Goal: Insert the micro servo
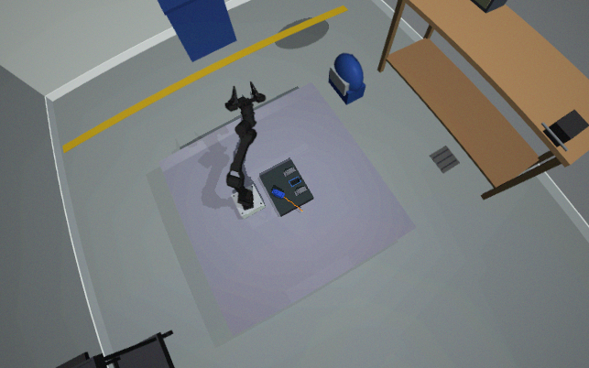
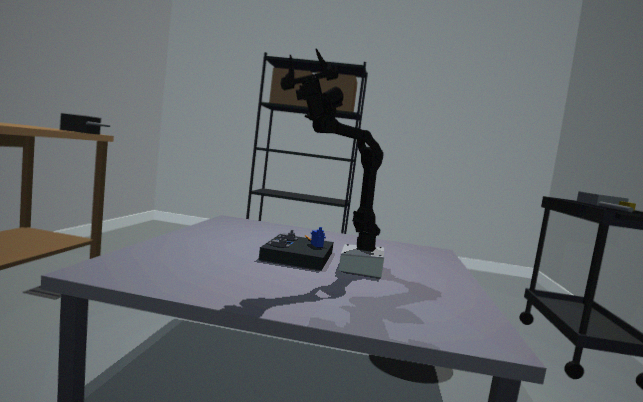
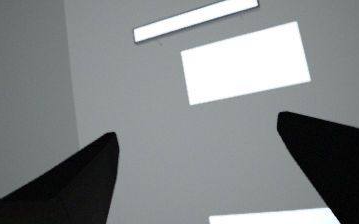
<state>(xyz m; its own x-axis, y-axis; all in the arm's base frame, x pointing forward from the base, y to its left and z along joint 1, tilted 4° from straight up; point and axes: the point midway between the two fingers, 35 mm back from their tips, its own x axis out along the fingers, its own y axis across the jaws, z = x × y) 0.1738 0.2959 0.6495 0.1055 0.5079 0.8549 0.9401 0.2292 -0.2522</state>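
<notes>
Right now the dark robot deck is 710 mm below my gripper tip and 300 mm to the right of it.
</notes>
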